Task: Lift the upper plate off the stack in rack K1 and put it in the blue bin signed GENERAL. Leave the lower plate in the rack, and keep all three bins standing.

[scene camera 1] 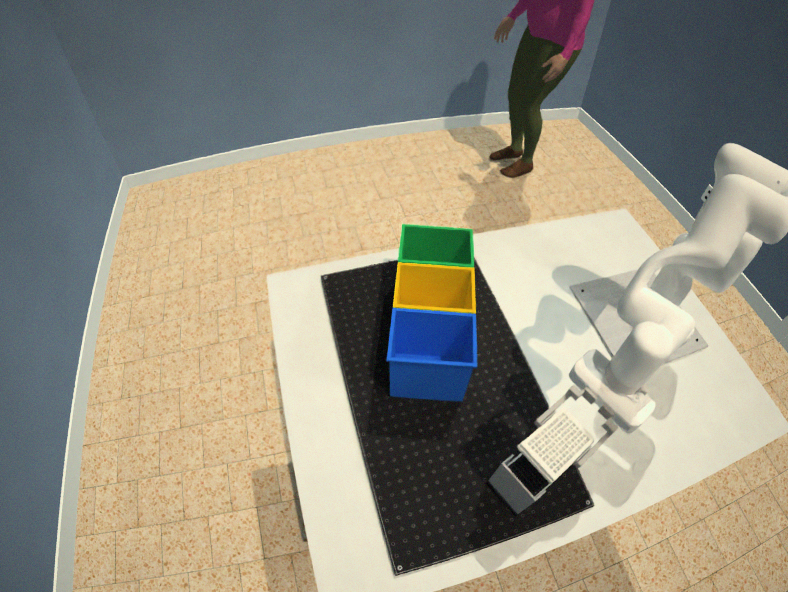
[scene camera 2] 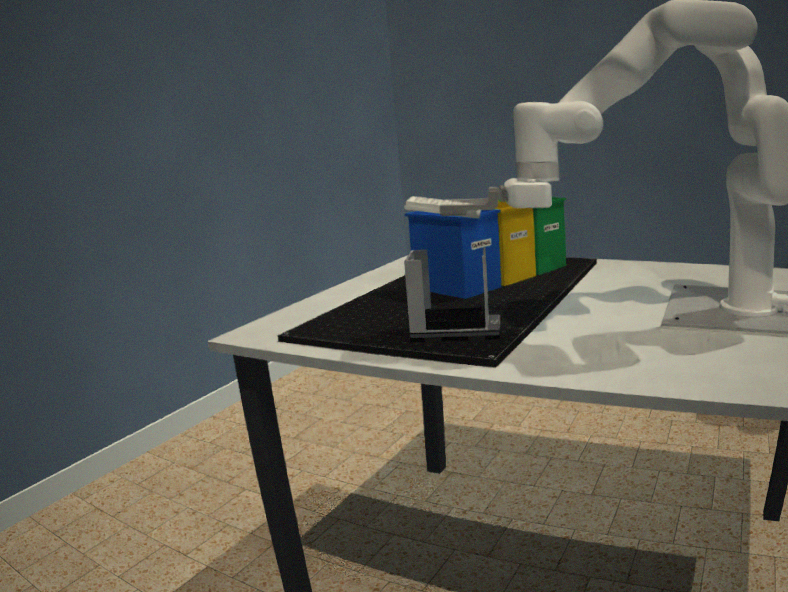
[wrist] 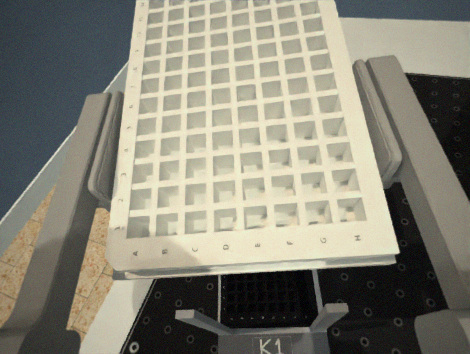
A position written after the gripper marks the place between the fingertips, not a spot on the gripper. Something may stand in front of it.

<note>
In view: the gripper [scene camera 1: 556, 444], a white plate [scene camera 1: 552, 448], a blue bin [scene camera 1: 431, 354] and a yellow bin [scene camera 1: 418, 286].
The white plate shows as well in the wrist view [wrist: 243, 148]. The blue bin shows as well in scene camera 2 [scene camera 2: 454, 244]. The yellow bin shows as well in scene camera 2 [scene camera 2: 516, 225]. The wrist view misses the blue bin: it is out of frame. The wrist view does not show the yellow bin: it is out of frame.
</note>
